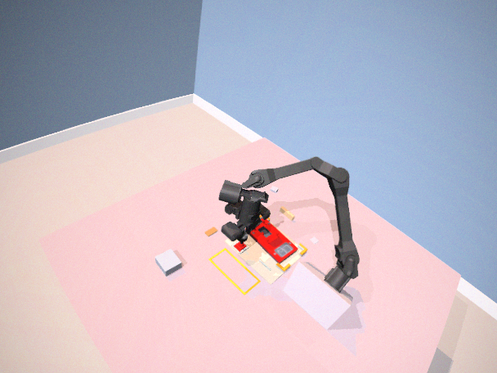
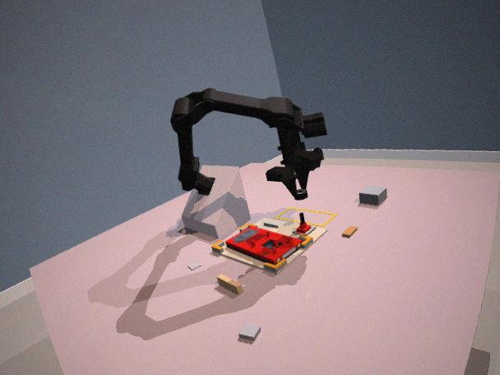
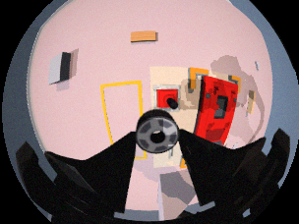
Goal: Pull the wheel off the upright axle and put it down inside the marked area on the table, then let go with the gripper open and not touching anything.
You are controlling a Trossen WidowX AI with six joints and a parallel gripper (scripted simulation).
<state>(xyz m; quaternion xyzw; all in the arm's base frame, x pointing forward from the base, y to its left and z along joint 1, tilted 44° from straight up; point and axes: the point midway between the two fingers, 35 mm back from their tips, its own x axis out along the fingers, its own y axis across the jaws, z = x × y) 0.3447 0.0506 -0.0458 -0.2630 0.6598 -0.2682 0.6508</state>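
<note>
My gripper tip is now 70 mm above the black upright axle, 30 mm to the left of it and 20 mm short of it. Round my gripper tip: orange chip 140 mm ahead, 100 mm below, 10 mm to the left; then tan block 320 mm to the right, 100 mm below, 10 mm ahead; then dark grey wheel right at my gripper tip.
</note>
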